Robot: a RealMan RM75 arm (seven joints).
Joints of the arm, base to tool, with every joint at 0 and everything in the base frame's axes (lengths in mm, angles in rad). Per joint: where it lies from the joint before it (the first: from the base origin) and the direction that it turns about. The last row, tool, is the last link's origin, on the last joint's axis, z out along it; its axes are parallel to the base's.
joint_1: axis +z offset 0 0 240.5
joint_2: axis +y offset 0 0 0
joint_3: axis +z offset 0 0 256
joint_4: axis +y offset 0 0 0
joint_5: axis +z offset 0 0 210
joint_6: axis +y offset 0 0 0
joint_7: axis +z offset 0 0 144
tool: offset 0 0 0
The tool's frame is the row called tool.
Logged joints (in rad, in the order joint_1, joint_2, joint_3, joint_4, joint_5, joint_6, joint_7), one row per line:
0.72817 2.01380 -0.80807 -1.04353 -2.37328 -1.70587 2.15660
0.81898 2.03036 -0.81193 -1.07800 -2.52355 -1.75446 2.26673
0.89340 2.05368 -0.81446 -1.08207 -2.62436 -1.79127 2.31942
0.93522 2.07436 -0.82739 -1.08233 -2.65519 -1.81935 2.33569
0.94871 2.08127 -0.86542 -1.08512 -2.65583 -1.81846 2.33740
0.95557 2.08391 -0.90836 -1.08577 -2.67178 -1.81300 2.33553
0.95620 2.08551 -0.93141 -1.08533 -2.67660 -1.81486 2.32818
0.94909 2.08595 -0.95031 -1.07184 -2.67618 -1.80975 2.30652
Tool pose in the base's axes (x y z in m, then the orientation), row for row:
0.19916 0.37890 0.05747 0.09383 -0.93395 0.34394 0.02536
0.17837 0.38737 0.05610 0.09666 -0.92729 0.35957 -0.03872
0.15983 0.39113 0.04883 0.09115 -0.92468 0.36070 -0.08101
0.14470 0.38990 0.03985 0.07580 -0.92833 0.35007 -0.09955
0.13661 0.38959 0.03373 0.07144 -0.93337 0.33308 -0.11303
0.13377 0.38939 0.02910 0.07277 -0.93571 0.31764 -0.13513
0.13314 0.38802 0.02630 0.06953 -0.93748 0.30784 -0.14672
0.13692 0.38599 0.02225 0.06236 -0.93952 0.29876 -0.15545
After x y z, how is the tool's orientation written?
As a quaternion, w x y z.
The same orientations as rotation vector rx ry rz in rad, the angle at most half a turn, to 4 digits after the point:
-2.7708 1.0204 0.0752
-2.7465 1.0650 -0.1147
-2.7476 1.0718 -0.2407
-2.7836 1.0497 -0.2985
-2.8060 1.0013 -0.3398
-2.8108 0.9542 -0.4059
-2.8215 0.9265 -0.4416
-2.8399 0.9031 -0.4699

